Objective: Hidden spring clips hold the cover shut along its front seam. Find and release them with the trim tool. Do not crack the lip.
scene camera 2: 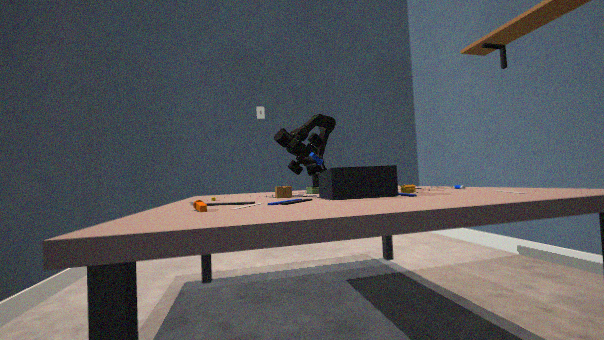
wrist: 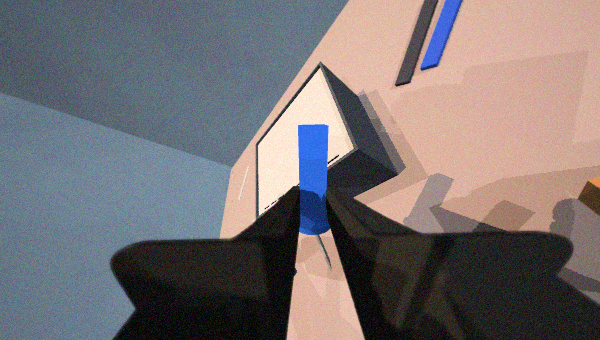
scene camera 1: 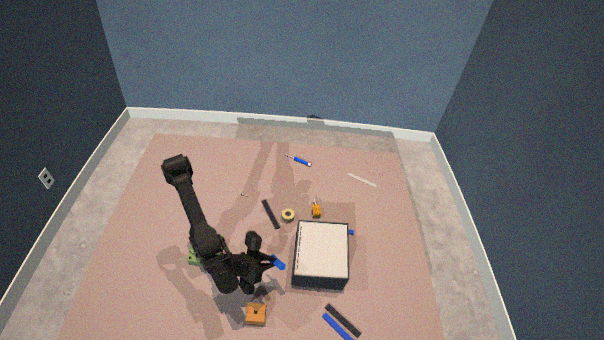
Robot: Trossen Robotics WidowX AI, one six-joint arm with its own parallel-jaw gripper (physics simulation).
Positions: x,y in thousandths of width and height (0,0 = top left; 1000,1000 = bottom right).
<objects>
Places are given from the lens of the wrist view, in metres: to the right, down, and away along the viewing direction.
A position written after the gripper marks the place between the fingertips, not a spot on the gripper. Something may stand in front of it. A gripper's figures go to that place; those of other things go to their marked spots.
gripper (wrist: 521,566): 0.01, 0.01, 0.10
blue trim tool (wrist: 521,410): 0.01, -0.02, 0.09
cover (wrist: 464,466): -0.04, -0.02, 0.30
The marked spots on the cover and the blue trim tool are 0.22 m apart.
</objects>
